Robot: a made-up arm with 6 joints.
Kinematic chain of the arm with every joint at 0, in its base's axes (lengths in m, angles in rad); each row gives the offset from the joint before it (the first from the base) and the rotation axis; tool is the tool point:
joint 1: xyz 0 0 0.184 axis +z
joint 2: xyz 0 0 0 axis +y
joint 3: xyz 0 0 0.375 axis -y
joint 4: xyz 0 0 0 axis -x
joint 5: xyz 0.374 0 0 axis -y
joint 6: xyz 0 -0.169 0 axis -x
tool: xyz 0 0 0
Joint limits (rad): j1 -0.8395..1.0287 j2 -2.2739..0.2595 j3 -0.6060..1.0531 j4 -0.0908..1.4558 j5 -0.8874..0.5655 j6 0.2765..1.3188
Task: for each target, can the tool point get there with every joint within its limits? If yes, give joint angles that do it. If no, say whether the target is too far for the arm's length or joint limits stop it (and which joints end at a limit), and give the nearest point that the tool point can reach.
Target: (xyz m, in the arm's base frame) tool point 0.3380 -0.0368 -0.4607
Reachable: no: joint limits stop it (at a limit: joint 2, joint 3, joint 4) | nearest point 0.3656 -0.0398 0.2517 | short by 0.713 m
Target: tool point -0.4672 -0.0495 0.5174
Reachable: yes | joints -0.2598 -1.6651 0.0296 0.1147 0.1769 0.4901
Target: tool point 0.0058 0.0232 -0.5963
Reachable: no: joint limits stop it (at a limit: joint 1, joint 2, joint 3, joint 4) | nearest point -0.4303 0.4505 -0.2924 | short by 0.682 m
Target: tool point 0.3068 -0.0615 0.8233
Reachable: yes | joints 0.3715 -0.0034 0.7520 0.0643 -0.5778 0.6303
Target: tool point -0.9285 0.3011 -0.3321
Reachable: no: too far | nearest point -0.6595 0.2139 -0.1826 | short by 0.320 m
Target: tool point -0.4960 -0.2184 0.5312
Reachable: yes | joints 0.2207 -1.6168 0.0199 0.9039 -0.0194 0.7651
